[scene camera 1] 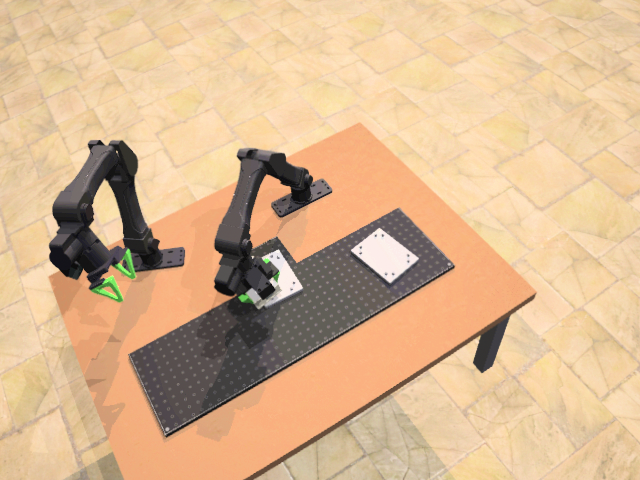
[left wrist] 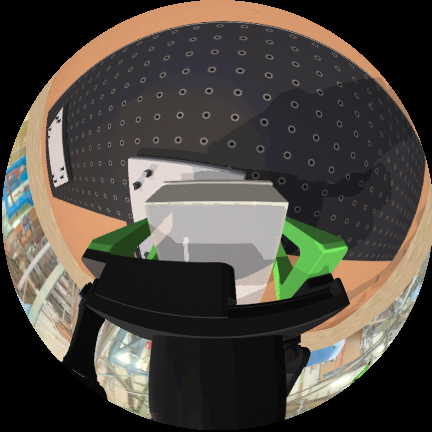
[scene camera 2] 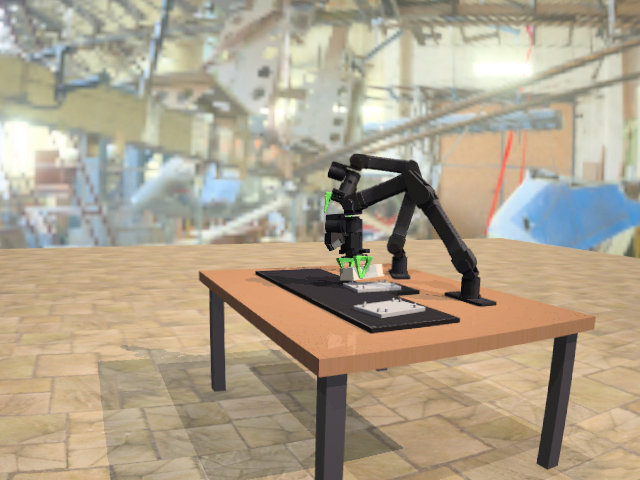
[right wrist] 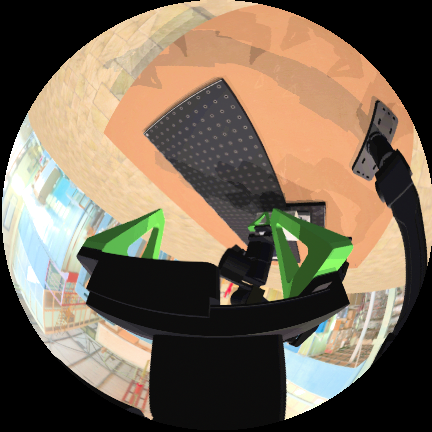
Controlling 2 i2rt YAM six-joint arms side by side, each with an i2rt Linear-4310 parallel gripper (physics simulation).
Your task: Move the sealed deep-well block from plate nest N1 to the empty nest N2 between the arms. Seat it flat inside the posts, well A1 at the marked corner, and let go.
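Places are measured from the left arm's base along level axes (x left, y back, z up), in centimetres.
Pixels of known places: left gripper, fingertip midpoint: (left wrist: 216, 214) (scene camera 2: 354, 278); right gripper, fingertip midpoint: (scene camera 1: 128, 289) (right wrist: 217, 214); left arm's base, origin of the base link: (scene camera 1: 302, 198) (scene camera 2: 469, 300); right arm's base, origin of the base link: (scene camera 1: 153, 261) (scene camera 2: 399, 275) (right wrist: 375, 142).
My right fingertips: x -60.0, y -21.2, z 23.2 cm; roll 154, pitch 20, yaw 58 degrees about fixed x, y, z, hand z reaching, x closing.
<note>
Ahead of a thing's pixels: the offset from my right fingertips to its top centre. Level surfaces: height alone.
My left gripper (scene camera 1: 260, 283) (scene camera 2: 354, 273) (left wrist: 216, 214) is shut on the pale deep-well block {dz -14.1, dx +31.5, dy -4.1 cm} (scene camera 2: 377, 270) (left wrist: 215, 220). The block is held a little above the white plate of nest N2 {dz -19.7, dx +36.8, dy -2.8 cm} (scene camera 1: 290, 280) (scene camera 2: 379, 287) (left wrist: 165, 171) and hides part of it in the left wrist view. In scene camera 1 the block lies over the plate's left part; its gap to the posts is unclear. Nest N1 {dz -19.7, dx +68.3, dy -14.2 cm} (scene camera 1: 385, 255) (scene camera 2: 390, 308) (left wrist: 57, 150) is empty, with small dark posts. The A1 corner cannot be made out. My right gripper (scene camera 1: 128, 289) (right wrist: 217, 214) is open and empty, raised at the left.
Both nests stand on a black perforated board {dz -21.9 cm} (scene camera 1: 330, 310) (scene camera 2: 330, 304) (left wrist: 240, 105) (right wrist: 200, 130) on the orange-brown table {dz -23.2 cm} (scene camera 1: 330, 382) (scene camera 2: 516, 330). The left arm's base plate (scene camera 1: 323, 188) is behind N2. The right arm's base plate (scene camera 1: 170, 258) is at the left.
</note>
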